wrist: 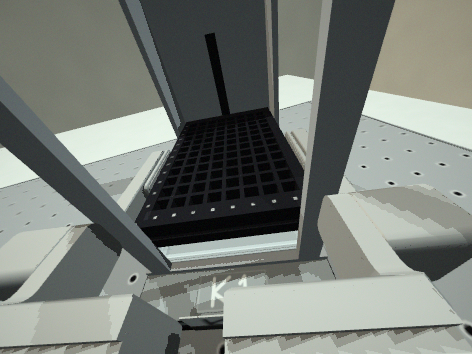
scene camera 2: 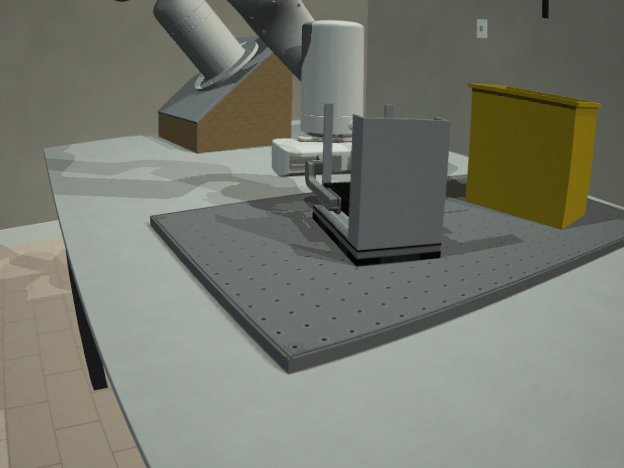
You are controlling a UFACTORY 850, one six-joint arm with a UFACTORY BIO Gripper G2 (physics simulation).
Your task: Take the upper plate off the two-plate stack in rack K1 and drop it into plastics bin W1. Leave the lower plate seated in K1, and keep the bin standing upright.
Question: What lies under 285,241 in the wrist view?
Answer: A clear plate.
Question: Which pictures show the yellow bin W1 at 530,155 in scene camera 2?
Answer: Scene camera 2 only.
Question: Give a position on a black gridded plate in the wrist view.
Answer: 231,176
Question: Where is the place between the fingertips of the gripper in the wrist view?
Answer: At 227,150
